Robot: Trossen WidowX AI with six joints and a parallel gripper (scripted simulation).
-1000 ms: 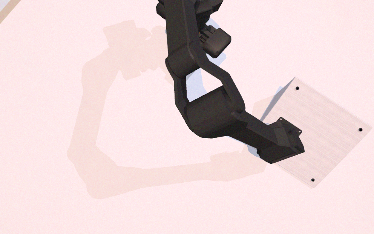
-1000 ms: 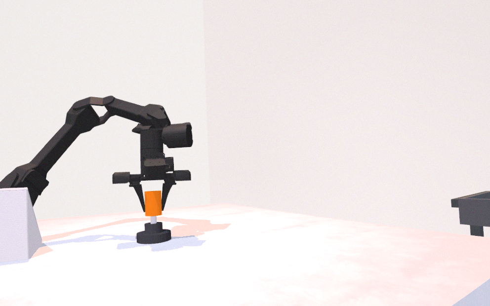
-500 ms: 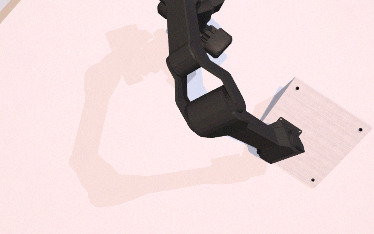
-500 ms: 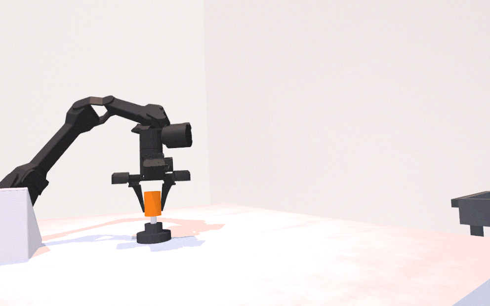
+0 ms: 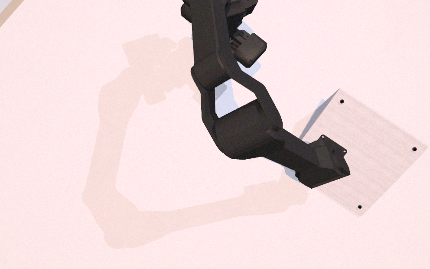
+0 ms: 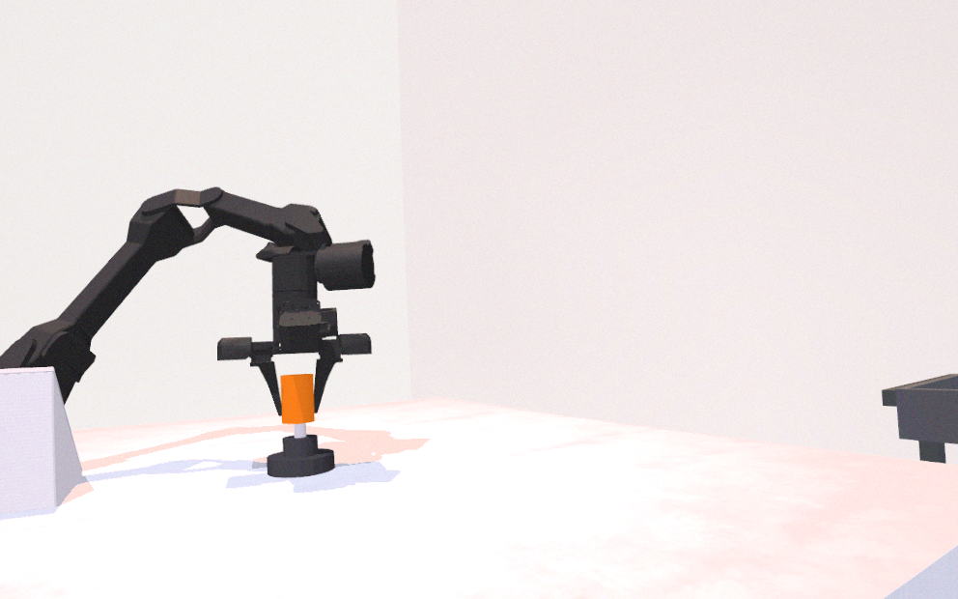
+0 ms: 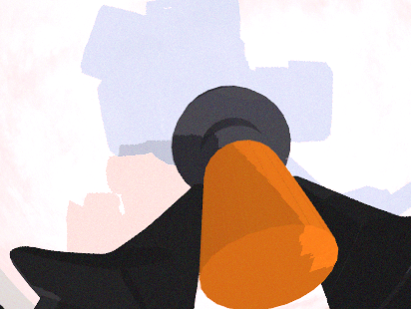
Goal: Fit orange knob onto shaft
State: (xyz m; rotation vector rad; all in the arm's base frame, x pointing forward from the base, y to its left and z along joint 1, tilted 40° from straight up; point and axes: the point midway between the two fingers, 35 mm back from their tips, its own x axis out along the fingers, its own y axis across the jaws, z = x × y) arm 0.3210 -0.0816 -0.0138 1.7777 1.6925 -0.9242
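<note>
Now: gripper tip 40 mm above the dark round pedestal. From my gripper tip the other things lie so: orange knob: 30 mm above.
</note>
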